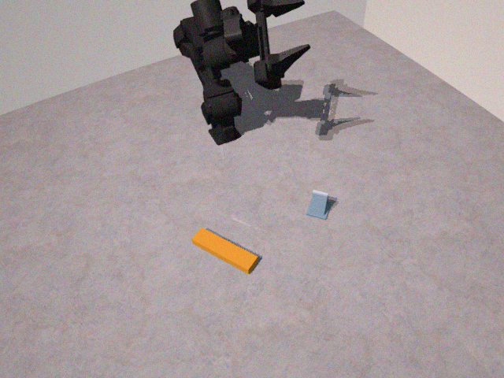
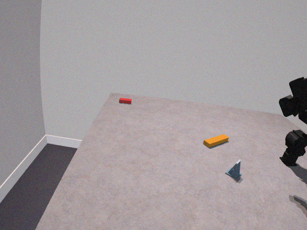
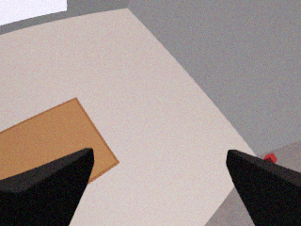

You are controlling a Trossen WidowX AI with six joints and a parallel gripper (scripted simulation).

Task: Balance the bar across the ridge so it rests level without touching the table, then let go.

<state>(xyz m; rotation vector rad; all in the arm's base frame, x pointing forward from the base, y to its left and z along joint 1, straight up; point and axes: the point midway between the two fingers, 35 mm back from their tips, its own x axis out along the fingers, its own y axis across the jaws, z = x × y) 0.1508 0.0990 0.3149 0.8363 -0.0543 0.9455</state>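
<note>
My gripper tip is 320 mm above the bar, 260 mm to the left of it and 150 mm short of it. Round my gripper tip: red block (620 mm to the right, 570 mm ahead, 320 mm below).
</note>
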